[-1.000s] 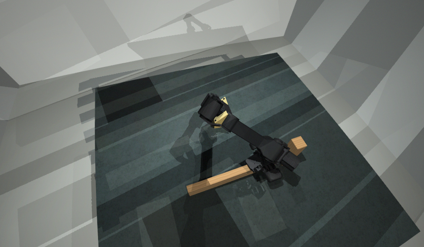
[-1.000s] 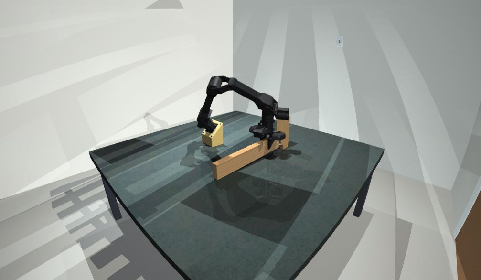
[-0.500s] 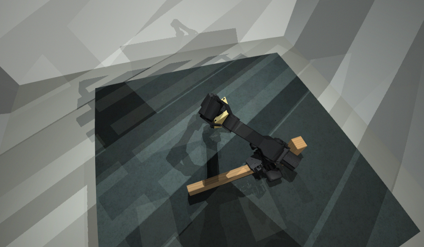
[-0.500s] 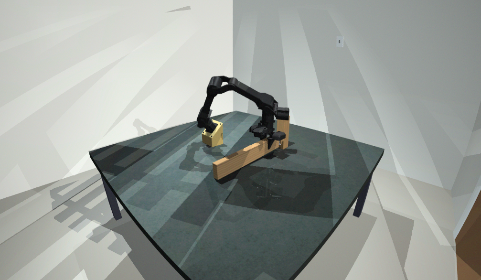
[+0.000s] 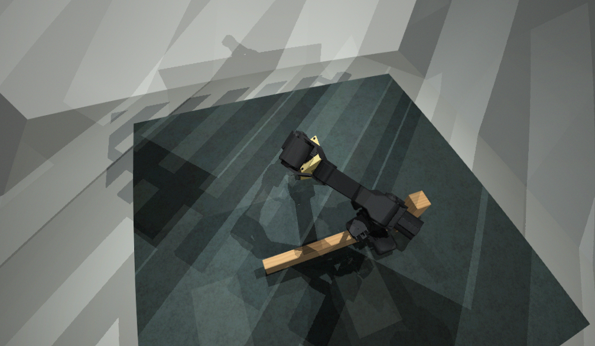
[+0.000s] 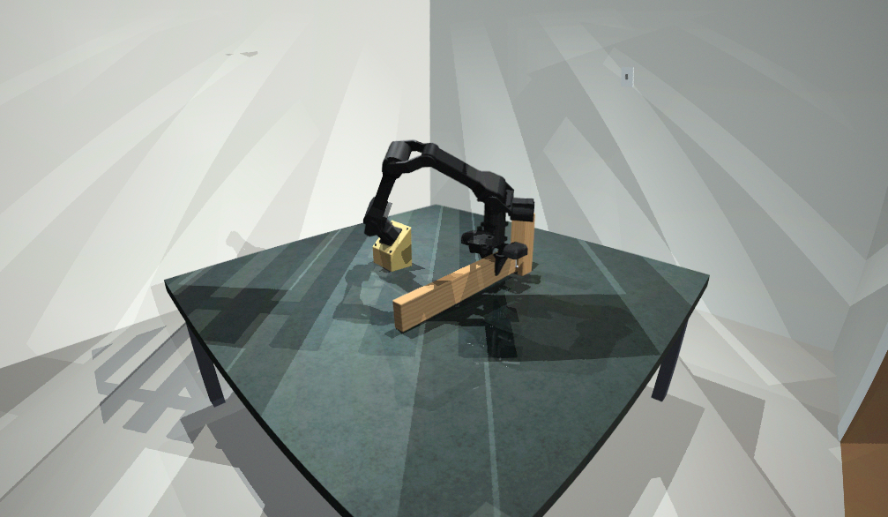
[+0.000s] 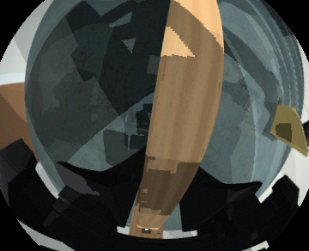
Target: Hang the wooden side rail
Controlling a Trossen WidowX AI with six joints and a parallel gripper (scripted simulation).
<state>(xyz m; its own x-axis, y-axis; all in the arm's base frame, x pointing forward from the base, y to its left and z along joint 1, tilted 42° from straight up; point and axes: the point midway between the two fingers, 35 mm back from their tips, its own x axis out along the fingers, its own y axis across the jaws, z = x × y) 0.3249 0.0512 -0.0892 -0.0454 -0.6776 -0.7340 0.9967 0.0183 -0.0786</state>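
My gripper tip is now 140 mm to the right of the headboard post, 40 mm below it and 10 mm past it.
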